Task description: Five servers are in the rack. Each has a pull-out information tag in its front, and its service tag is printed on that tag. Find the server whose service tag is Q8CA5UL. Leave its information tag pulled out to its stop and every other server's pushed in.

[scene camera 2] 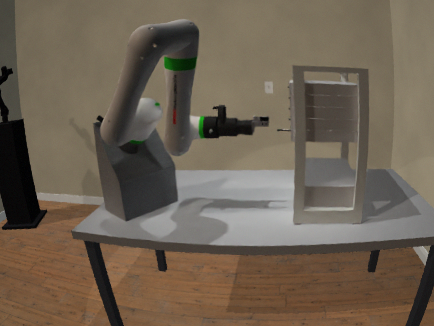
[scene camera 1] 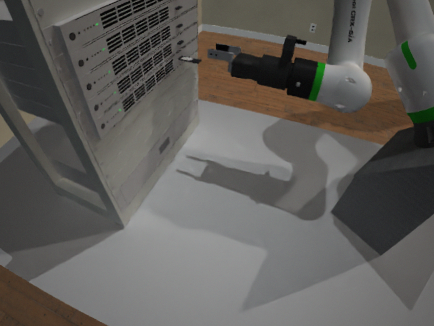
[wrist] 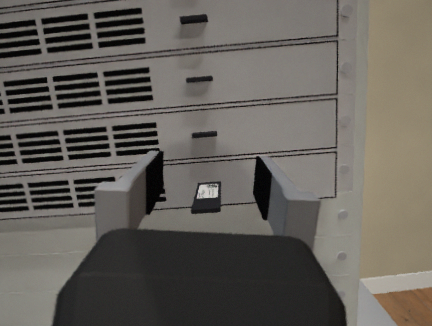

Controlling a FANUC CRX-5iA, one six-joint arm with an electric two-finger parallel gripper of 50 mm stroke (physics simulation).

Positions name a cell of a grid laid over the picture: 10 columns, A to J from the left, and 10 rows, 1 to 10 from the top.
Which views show the server rack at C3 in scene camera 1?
Scene camera 2, scene camera 1 and the wrist view: all of them.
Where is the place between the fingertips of my gripper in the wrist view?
E6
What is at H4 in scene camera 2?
A server rack.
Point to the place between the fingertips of my gripper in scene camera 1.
At E2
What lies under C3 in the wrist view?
A server rack.
